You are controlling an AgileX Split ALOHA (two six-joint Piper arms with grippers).
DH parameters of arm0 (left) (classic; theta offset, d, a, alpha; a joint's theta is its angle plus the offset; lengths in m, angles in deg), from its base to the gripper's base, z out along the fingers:
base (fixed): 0 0 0 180
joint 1: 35.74 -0.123 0 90
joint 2: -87.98 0 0.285 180
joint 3: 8.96 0 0.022 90
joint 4: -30.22 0.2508 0 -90
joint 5: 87.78 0 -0.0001 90
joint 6: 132.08 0.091 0 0
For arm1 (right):
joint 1: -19.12 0.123 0 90
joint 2: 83.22 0 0.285 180
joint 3: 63.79 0 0.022 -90
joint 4: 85.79 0.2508 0 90
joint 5: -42.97 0 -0.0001 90
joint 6: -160.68 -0.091 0 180
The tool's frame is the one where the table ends.
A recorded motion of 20 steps. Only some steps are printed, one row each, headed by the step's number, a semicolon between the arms.
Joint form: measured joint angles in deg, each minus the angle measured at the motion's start. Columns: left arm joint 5, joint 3, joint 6, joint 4, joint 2, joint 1; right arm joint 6, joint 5, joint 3, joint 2, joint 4, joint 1.
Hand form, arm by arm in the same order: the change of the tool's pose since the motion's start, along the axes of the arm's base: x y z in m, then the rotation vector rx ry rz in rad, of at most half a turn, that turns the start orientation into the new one. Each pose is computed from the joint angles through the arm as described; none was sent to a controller.
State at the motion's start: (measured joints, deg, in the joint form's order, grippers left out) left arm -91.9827 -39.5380 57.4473 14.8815 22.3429 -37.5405; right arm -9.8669 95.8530 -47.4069 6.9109 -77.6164 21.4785
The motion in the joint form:
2: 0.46 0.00 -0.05 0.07 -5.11 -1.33; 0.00 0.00 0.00 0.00 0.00 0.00
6: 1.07 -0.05 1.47 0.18 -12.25 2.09; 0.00 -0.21 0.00 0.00 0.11 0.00
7: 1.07 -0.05 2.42 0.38 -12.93 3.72; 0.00 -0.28 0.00 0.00 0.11 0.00
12: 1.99 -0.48 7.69 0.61 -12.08 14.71; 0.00 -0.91 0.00 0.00 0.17 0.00
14: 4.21 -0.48 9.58 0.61 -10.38 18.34; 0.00 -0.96 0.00 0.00 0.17 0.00
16: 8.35 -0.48 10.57 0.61 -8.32 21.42; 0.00 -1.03 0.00 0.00 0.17 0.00
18: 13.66 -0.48 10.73 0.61 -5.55 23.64; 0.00 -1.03 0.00 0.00 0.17 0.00
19: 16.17 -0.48 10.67 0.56 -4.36 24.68; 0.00 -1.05 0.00 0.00 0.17 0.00
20: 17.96 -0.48 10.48 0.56 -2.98 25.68; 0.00 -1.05 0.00 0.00 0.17 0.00
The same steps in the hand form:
2: 0.0000 0.0078 0.0295 0.0061 -0.0967 0.0242; 0.0000 0.0000 0.0000 0.0000 0.0000 0.0000
6: -0.0040 -0.0114 0.0704 0.0245 -0.2311 -0.0558; 0.0003 0.0001 0.0001 0.0018 -0.0036 -0.0010
7: -0.0049 -0.0205 0.0742 0.0339 -0.2436 -0.0997; 0.0004 0.0001 0.0002 0.0018 -0.0048 -0.0012
12: -0.0128 -0.0813 0.0685 0.0731 -0.2470 -0.3638; 0.0013 0.0001 0.0005 0.0029 -0.0156 -0.0030
14: -0.0139 -0.1013 0.0612 0.0929 -0.2607 -0.4461; 0.0014 0.0001 0.0006 0.0029 -0.0165 -0.0031
16: -0.0131 -0.1184 0.0540 0.1088 -0.3000 -0.4991; 0.0015 0.0001 0.0006 0.0029 -0.0177 -0.0033
18: -0.0100 -0.1312 0.0439 0.1204 -0.3452 -0.5226; 0.0015 0.0001 0.0006 0.0029 -0.0177 -0.0033
19: -0.0091 -0.1371 0.0398 0.1233 -0.3686 -0.5308; 0.0016 0.0001 0.0006 0.0029 -0.0180 -0.0034
20: -0.0090 -0.1430 0.0337 0.1243 -0.3763 -0.5410; 0.0016 0.0001 0.0006 0.0029 -0.0180 -0.0034

